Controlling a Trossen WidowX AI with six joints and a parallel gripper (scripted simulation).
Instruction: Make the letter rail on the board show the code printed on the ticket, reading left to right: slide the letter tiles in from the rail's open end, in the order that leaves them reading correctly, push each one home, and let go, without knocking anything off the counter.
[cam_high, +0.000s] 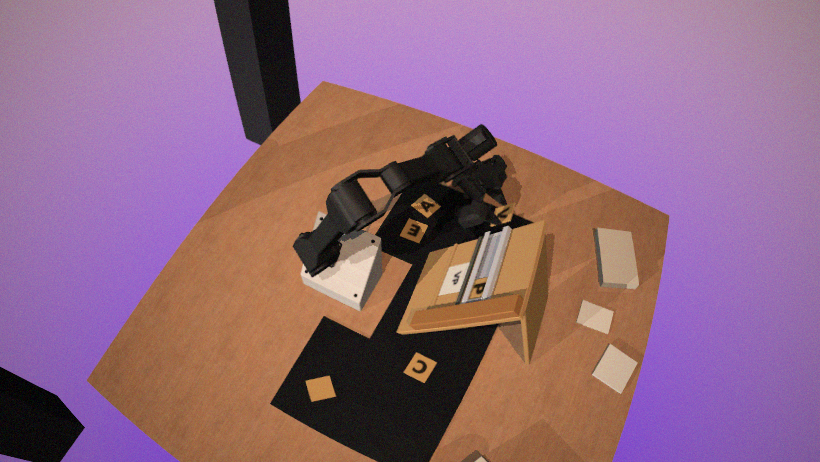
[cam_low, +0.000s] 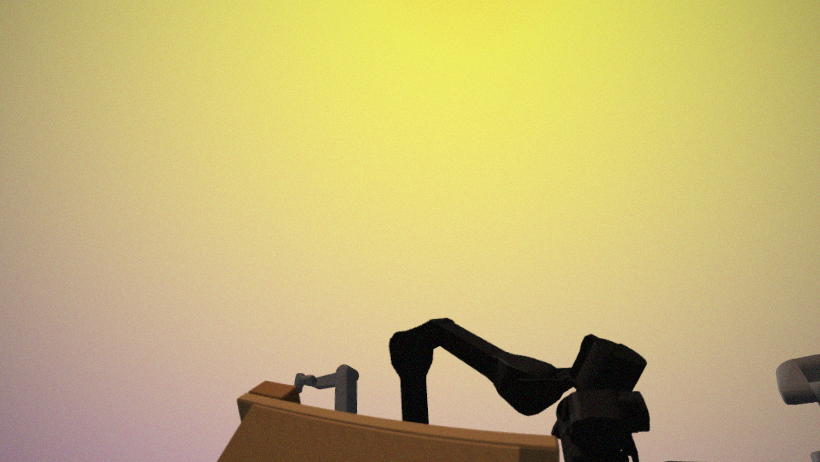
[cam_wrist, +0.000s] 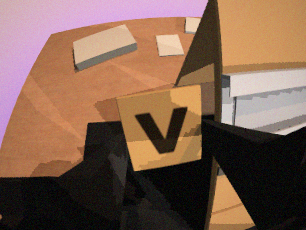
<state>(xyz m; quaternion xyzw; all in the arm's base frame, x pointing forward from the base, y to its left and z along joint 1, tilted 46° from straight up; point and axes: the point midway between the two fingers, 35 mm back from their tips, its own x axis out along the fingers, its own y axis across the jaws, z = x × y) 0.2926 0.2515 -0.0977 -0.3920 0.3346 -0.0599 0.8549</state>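
Now: gripper tip 3 cm short of the p tile and 20 cm to the left of it. The rest, counted from my gripper tip: v tile right at my gripper tip; white ticket 3 cm behind, 16 cm to the right, 7 cm below; e tile 21 cm behind, 4 cm to the right, 17 cm below.
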